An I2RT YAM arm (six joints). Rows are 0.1 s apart.
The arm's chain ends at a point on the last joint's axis. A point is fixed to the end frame.
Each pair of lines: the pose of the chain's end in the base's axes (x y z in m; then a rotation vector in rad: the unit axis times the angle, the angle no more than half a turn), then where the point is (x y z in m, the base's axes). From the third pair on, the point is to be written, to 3 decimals.
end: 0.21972 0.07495 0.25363 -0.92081 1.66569 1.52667
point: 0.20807 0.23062 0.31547
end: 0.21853 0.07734 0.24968 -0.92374 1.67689 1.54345
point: 0.20603 0.23305 0.31126
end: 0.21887 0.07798 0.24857 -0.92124 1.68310 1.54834
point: 0.207 0.234 0.310
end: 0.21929 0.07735 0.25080 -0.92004 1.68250 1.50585
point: 0.209 0.234 0.310
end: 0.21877 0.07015 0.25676 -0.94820 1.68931 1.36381
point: 0.213 0.231 0.305
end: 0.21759 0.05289 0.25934 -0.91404 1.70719 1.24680
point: 0.224 0.215 0.301
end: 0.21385 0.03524 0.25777 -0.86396 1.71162 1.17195
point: 0.231 0.197 0.298
